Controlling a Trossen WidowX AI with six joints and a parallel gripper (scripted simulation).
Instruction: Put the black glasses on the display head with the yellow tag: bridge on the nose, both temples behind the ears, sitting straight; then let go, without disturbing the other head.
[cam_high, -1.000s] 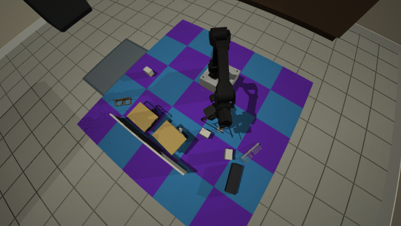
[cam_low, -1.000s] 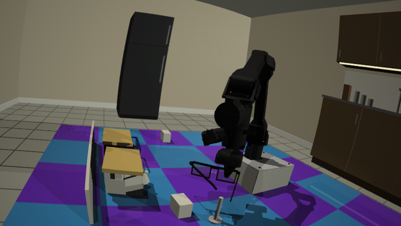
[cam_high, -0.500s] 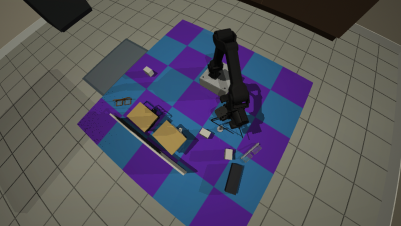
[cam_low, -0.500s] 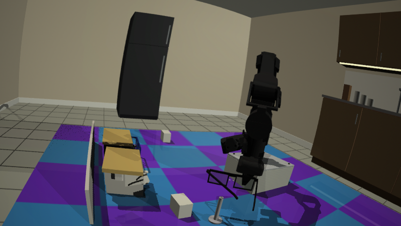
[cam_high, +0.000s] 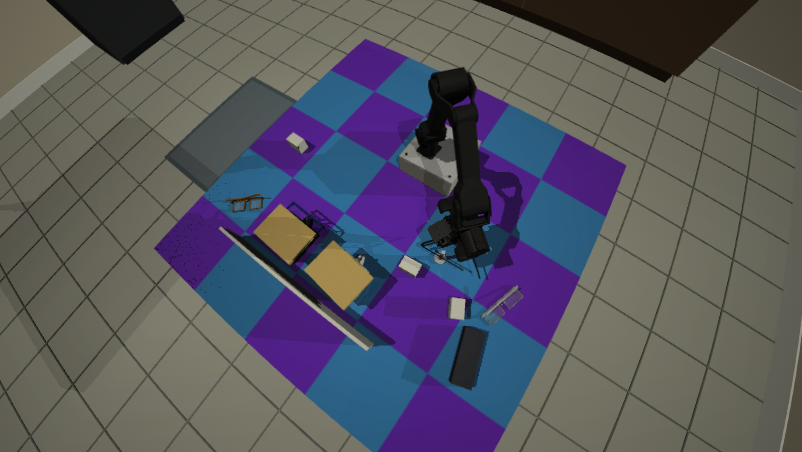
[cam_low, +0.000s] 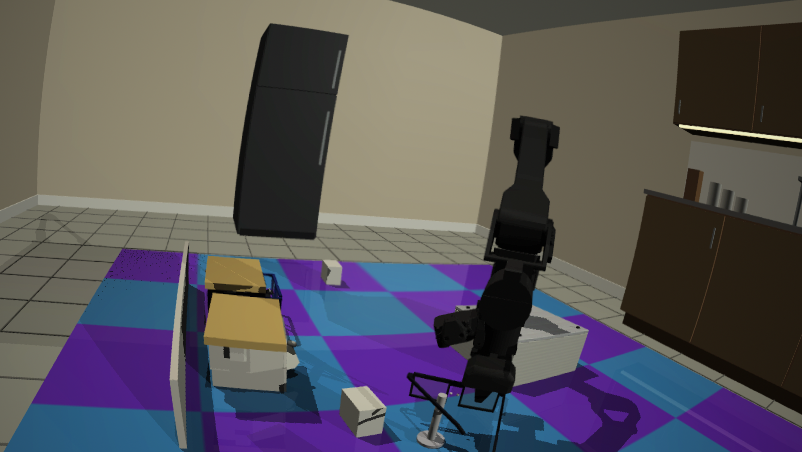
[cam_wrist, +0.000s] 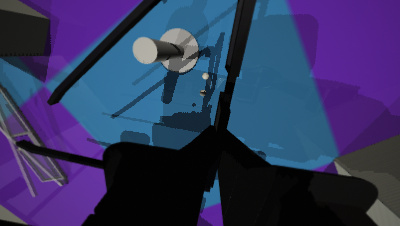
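Right now my gripper tip is 7 cm short of the metal post, 4 cm above it and 1 cm to the right of it. From my gripper tip the other things lie so: black case 25 cm to the left, 25 cm ahead, 4 cm below; white panel 43 cm ahead, 29 cm to the right, 1 cm below.
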